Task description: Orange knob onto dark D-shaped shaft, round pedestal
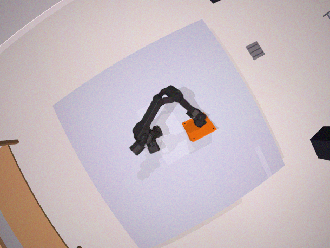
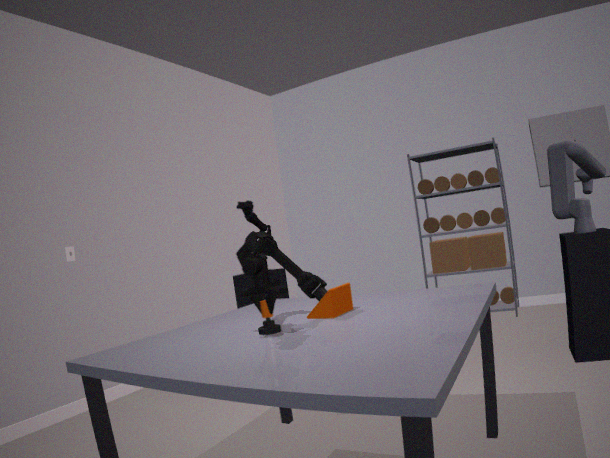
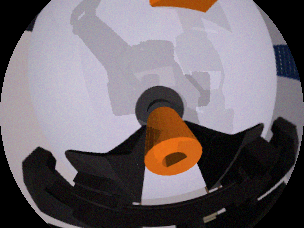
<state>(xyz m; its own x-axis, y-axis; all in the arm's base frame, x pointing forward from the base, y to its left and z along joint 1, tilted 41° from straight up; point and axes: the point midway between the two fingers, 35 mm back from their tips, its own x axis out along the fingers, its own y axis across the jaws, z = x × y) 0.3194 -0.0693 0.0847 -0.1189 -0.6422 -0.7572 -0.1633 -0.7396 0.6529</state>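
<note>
The orange knob is 20 mm above my gripper tip. From my gripper tip the other things lie so: dark round pedestal: 40 mm below.
</note>
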